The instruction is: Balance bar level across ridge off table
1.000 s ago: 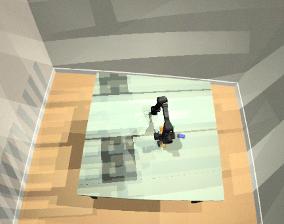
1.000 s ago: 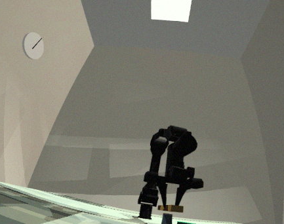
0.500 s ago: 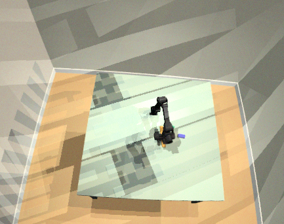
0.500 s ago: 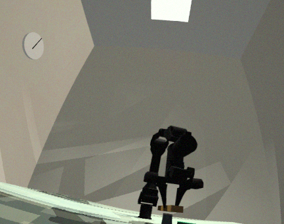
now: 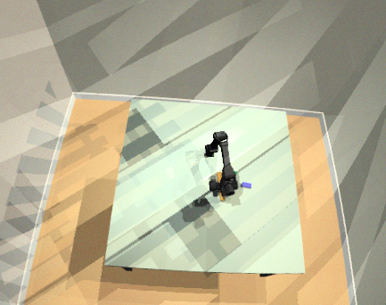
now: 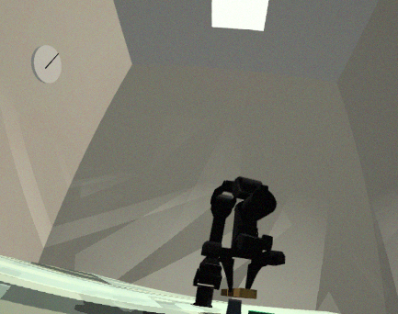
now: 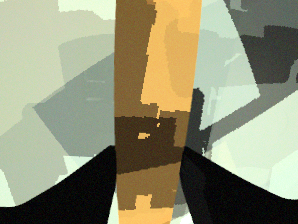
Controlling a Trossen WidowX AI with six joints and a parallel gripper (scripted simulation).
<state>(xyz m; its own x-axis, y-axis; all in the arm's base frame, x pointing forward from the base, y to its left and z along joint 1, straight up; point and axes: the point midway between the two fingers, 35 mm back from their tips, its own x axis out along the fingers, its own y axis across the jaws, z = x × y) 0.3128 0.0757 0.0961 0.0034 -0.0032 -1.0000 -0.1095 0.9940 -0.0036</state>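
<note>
Right now my gripper tip is 3 cm past the bar. Round my gripper tip: blue-purple block (7 cm behind, 19 cm to the left, 5 cm below); then green block (16 cm behind, 9 cm to the left, 5 cm below).
</note>
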